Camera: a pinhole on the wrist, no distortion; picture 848 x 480 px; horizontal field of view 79.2 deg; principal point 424.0 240.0 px. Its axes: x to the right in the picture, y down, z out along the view. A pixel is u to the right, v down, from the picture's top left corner.
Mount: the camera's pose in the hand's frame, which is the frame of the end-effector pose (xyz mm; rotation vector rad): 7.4 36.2 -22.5 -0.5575 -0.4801 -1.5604
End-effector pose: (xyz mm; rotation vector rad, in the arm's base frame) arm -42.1 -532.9 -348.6 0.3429 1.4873 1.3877
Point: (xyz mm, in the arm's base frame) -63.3 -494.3 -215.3
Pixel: 198 40
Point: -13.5 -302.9 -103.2
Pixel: 349 272
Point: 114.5 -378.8 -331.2
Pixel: outside the picture
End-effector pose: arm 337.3 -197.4 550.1 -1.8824 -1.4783 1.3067
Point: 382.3 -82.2 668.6
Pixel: behind the camera
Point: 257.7 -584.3 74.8
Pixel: 346 59
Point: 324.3 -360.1 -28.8
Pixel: 279 281
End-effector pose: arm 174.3 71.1 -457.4 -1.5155 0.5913 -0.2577
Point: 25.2 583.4 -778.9
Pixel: outside the picture
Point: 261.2 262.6 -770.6
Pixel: 340 249
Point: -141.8 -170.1 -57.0
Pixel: behind the camera
